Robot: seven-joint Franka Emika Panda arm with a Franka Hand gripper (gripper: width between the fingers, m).
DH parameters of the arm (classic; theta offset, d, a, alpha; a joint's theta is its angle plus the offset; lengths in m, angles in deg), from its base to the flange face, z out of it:
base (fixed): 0 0 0 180
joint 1: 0 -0.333 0 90
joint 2: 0 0 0 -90
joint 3: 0 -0.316 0.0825 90
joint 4: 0 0 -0.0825 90
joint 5: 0 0.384 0 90
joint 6: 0 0 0.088 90
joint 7: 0 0.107 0 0
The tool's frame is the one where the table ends.
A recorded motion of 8 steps. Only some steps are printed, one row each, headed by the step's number.
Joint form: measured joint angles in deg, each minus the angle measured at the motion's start. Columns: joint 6, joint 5, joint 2, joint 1, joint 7, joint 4, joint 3.
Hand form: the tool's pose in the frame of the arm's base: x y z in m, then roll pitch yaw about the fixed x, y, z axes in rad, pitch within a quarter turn. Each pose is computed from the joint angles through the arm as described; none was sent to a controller.
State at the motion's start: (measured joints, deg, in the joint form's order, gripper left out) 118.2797 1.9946 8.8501 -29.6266 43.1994 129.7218 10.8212
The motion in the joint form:
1: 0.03 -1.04 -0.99 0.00 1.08 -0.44 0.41
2: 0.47 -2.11 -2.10 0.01 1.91 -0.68 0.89
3: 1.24 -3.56 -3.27 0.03 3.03 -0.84 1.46
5: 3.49 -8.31 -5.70 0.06 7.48 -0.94 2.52
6: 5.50 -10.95 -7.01 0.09 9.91 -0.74 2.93
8: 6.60 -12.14 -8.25 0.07 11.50 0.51 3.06
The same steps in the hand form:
1: 0.4701 0.1567 0.2810 2.8990 0.2203 -0.4916
2: 0.4748 0.1530 0.2925 2.9118 0.1884 -0.4975
3: 0.4799 0.1481 0.3045 2.9248 0.1486 -0.5060
5: 0.4896 0.1375 0.3289 2.9425 0.0397 -0.5397
6: 0.4940 0.1333 0.3415 2.9634 -0.0238 -0.5547
8: 0.4900 0.1307 0.3445 2.9720 -0.0470 -0.5682

